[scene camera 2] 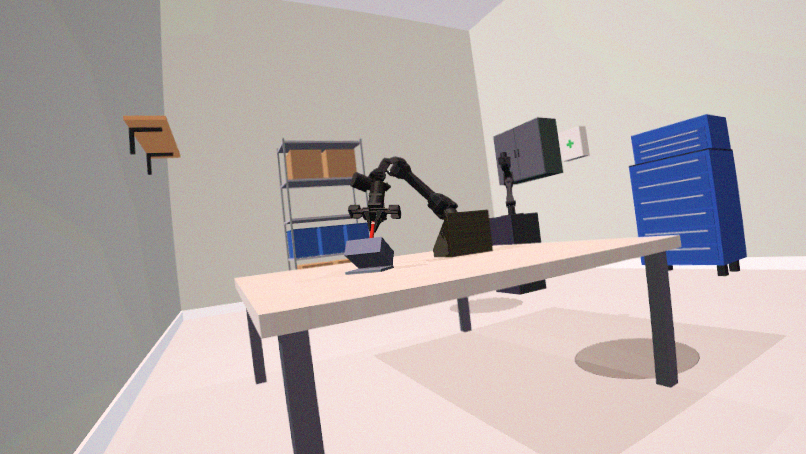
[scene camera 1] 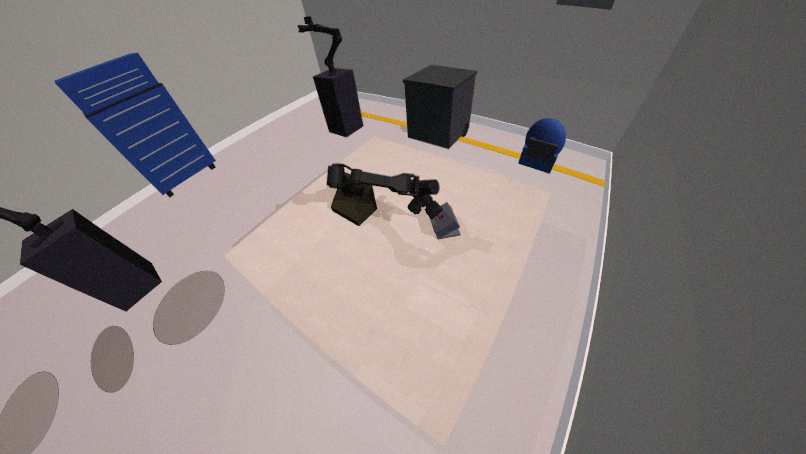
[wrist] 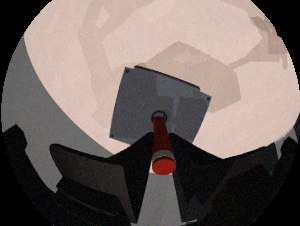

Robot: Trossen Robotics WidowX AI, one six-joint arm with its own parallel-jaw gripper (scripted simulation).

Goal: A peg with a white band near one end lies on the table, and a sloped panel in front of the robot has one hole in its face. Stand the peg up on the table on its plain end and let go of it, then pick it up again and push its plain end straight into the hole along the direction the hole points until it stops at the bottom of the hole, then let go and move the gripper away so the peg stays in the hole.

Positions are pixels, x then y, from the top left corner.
Scene:
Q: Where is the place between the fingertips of my gripper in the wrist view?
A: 160,137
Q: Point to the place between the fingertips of my gripper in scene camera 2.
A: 372,232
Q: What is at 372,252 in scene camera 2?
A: A sloped panel.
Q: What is my gripper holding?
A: A red peg.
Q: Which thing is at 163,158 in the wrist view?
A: A red peg.

